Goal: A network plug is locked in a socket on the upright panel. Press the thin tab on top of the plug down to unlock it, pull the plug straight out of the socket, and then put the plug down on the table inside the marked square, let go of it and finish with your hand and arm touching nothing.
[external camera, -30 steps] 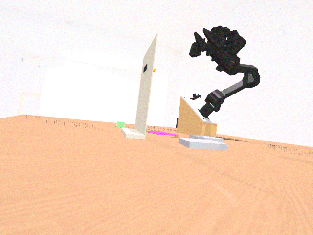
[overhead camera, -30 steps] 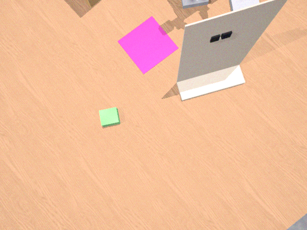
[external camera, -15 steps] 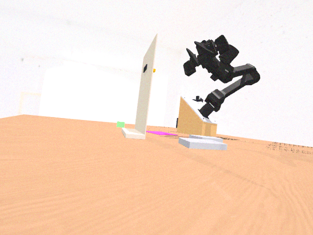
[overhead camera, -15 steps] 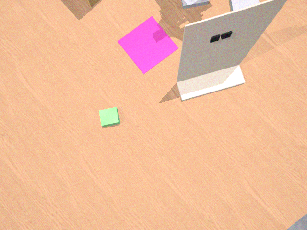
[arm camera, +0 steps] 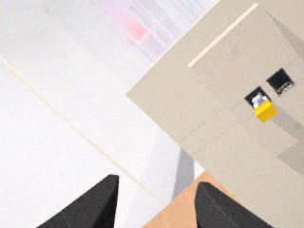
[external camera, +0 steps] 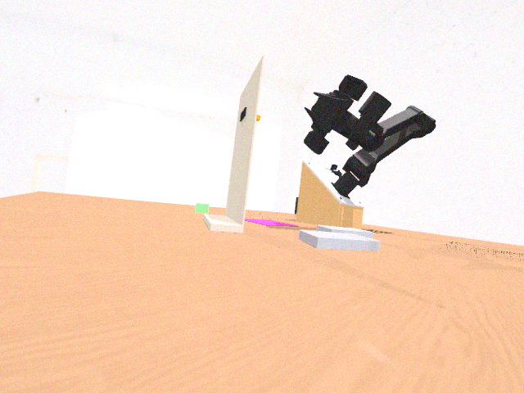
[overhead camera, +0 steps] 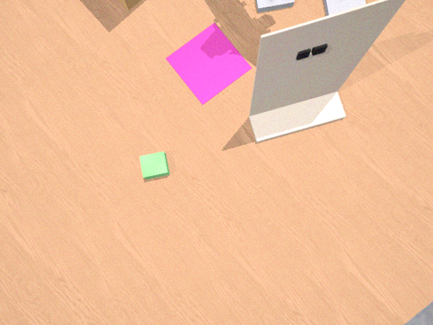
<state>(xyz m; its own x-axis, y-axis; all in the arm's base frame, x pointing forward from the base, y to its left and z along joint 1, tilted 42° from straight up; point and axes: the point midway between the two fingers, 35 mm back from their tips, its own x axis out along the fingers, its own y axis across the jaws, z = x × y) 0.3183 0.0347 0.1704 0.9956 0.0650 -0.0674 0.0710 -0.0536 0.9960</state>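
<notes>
My gripper tip is now 10 cm short of the network plug, 7 cm to the left of it and 5 cm above it. The rest, counted from my gripper tip: magenta marked square (28 cm below, 16 cm to the right, 5 cm behind); then cream panel (14 cm below, 11 cm ahead, 8 cm to the right); then green cube (35 cm to the right, 26 cm below, 7 cm ahead).
</notes>
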